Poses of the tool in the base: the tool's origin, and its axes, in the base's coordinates. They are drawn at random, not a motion.
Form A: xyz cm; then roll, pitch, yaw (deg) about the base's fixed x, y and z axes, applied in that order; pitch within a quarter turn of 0, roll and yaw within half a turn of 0.
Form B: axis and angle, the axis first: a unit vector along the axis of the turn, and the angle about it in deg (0 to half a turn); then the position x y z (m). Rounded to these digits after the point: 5 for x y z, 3 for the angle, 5 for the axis.
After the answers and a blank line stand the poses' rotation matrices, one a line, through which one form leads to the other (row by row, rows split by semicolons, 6 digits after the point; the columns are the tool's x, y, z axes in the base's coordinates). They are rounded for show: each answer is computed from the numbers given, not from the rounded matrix.
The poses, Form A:
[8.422 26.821 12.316 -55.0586 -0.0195 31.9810]
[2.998 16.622 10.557 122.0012 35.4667 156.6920]
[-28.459 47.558 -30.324 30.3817 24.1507 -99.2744]
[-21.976 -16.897 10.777 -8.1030 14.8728 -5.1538]
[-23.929 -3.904 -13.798 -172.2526 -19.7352 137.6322]
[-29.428 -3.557 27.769 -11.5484 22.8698 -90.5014]
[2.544 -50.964 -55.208 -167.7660 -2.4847 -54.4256]
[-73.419 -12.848 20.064 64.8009 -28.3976 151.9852]
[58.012 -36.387 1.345 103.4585 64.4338 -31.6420]
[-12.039 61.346 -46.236 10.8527 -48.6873 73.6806]
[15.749 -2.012 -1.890 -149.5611 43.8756 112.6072]
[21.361 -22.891 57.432 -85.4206 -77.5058 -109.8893]
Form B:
[-0.84988 -0.24385 0.46716 63.034 0.08422 0.26821 0.12316]
[0.02530 0.90435 0.42605 138.513 0.02998 0.16622 0.10557]
[0.38899 -0.07845 -0.91789 110.583 -0.28459 0.47558 -0.30324]
[-0.42484 0.87453 -0.23389 17.379 -0.21976 -0.16897 0.10777]
[-0.35036 -0.93662 0.00028 158.855 -0.23929 -0.03904 -0.13798]
[0.09904 0.29279 -0.95103 91.034 -0.29428 -0.03557 0.27769]
[-0.88831 0.45417 -0.06814 170.261 0.02544 -0.50964 -0.55208]
[0.32750 0.45502 0.82807 171.903 -0.73419 -0.12848 0.20064]
[0.79180 0.14836 -0.59249 134.084 0.58012 -0.36387 0.01345]
[0.44262 -0.38888 0.80799 90.742 -0.12039 0.61346 -0.46236]
[0.58619 0.69984 -0.40818 161.025 0.15749 -0.02012 -0.01890]
[0.68045 -0.16886 0.71307 177.887 0.21361 -0.22891 0.57432]

0.848224 -0.303107 -0.434330; 0.529638 0.485958 0.695218; 0.000340 -0.819738 0.572738
-0.747986 -0.242218 0.617938; 0.322258 0.681383 0.657166; -0.580230 0.690686 -0.431609
-0.147057 0.818050 -0.556030; -0.900544 -0.343251 -0.266830; -0.409138 0.461490 0.787167
0.962591 0.052900 0.265746; -0.086820 0.989264 0.117557; -0.256674 -0.136231 0.956849
-0.695437 0.634104 -0.338052; 0.634305 0.762766 0.125878; 0.337674 -0.126888 -0.932671
-0.008063 0.980399 0.196856; -0.921355 0.069227 -0.382508; -0.388638 -0.184458 0.902738
0.581213 -0.789545 0.197003; -0.812596 -0.576020 0.088817; 0.043353 -0.211706 -0.976372
-0.776594 0.179923 0.603762; 0.413180 -0.578001 0.703702; 0.475587 0.795954 0.374532
0.367400 0.624797 -0.688945; -0.226397 -0.658391 -0.717820; -0.902087 0.419703 -0.100440
0.185502 -0.982284 -0.026584; 0.633570 0.140240 -0.760869; 0.751118 0.124300 0.648361
-0.277102 0.930903 -0.237981; 0.665458 0.007273 -0.746400; -0.693095 -0.365195 -0.621492
-0.073600 -0.256009 0.963869; -0.203436 -0.942313 -0.265818; 0.976318 -0.215650 0.017273

